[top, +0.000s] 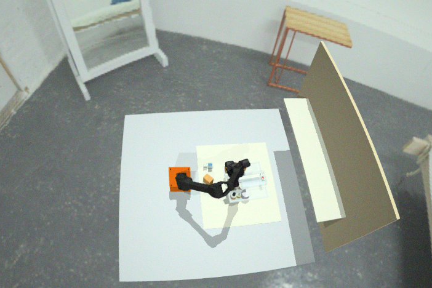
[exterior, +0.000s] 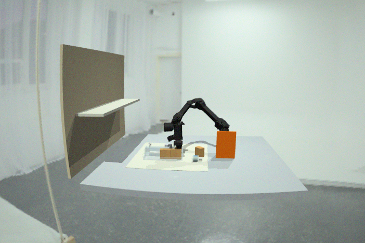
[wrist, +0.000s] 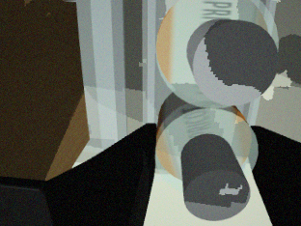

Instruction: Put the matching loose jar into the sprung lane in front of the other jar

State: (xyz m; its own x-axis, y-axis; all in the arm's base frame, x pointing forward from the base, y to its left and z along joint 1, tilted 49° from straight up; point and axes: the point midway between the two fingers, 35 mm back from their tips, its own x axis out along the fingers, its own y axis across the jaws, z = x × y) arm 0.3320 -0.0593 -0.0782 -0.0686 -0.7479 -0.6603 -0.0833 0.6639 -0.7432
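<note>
Right now my gripper tip is 150 mm past the tan box.
</note>
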